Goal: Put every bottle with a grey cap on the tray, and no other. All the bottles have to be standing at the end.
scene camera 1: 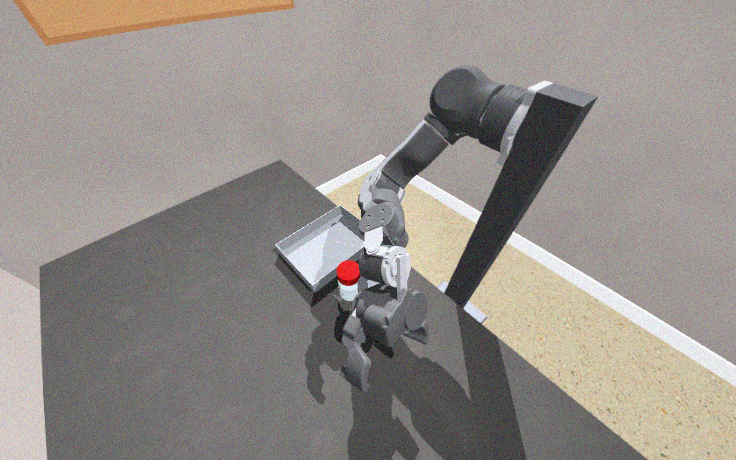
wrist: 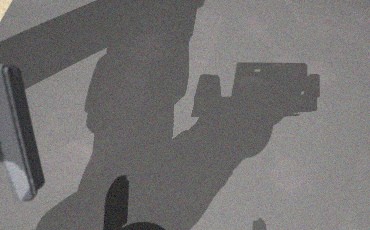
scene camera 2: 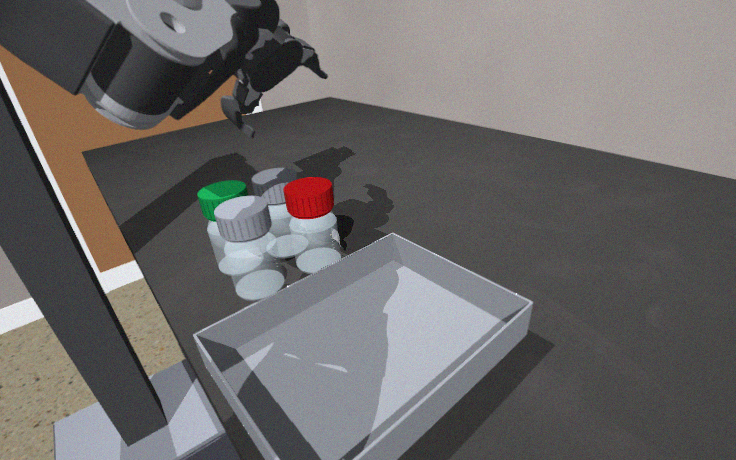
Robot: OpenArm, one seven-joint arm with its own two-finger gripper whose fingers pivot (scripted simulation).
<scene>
grey tray: scene camera 1; scene camera 2; not seen in the wrist view (out of frame)
red-capped bottle: scene camera 1; scene camera 2; not seen in the wrist view (out of frame)
same spot on red-capped bottle: (scene camera 1: 348, 273) = (scene camera 2: 308, 183)
same spot on grey tray: (scene camera 2: 336, 358) = (scene camera 1: 339, 245)
</scene>
